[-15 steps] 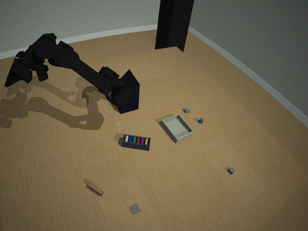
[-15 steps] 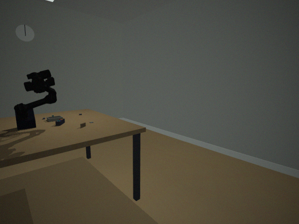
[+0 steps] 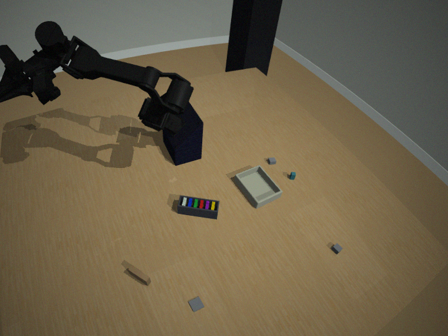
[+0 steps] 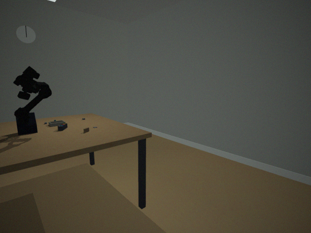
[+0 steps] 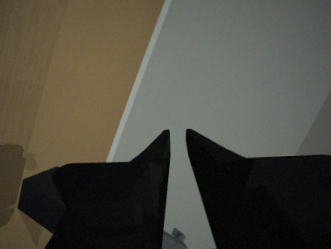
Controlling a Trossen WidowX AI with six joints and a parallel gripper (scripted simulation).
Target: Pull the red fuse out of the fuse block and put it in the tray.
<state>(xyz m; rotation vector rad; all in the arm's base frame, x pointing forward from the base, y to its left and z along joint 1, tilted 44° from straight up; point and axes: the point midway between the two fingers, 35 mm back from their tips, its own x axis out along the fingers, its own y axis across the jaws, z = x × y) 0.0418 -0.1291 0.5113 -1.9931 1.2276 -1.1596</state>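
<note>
The red fuse lies 430 mm to the left of my gripper tip, 350 mm below it and 260 mm ahead of it. From my gripper tip the other things lie so: wooden block 380 mm ahead, 360 mm below, 190 mm to the left; then grey tray 640 mm to the left, 370 mm below, 260 mm ahead; then grey tile 510 mm ahead, 370 mm below, 290 mm to the left.
</note>
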